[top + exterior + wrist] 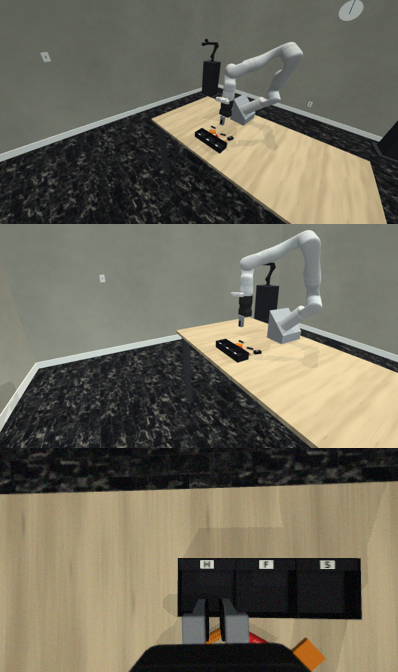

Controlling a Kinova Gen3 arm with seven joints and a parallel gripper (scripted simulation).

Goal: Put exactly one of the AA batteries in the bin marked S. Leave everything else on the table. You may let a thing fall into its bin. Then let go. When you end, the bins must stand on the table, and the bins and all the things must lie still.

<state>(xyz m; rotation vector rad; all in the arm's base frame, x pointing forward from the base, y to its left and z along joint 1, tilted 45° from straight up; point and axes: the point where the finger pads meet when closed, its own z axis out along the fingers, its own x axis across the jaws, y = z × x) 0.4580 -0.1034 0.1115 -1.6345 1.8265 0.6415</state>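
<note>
Now: hand 140 mm past the short dark stick, 40 mm to the left of it and 210 mm above it. From my hand the other things lie so: red AA battery (90 mm behind, 60 mm to the right, 210 mm below); then orange AA battery (70 mm behind, 210 mm below); then black bin marked S (80 mm to the right, 200 mm below).
</note>
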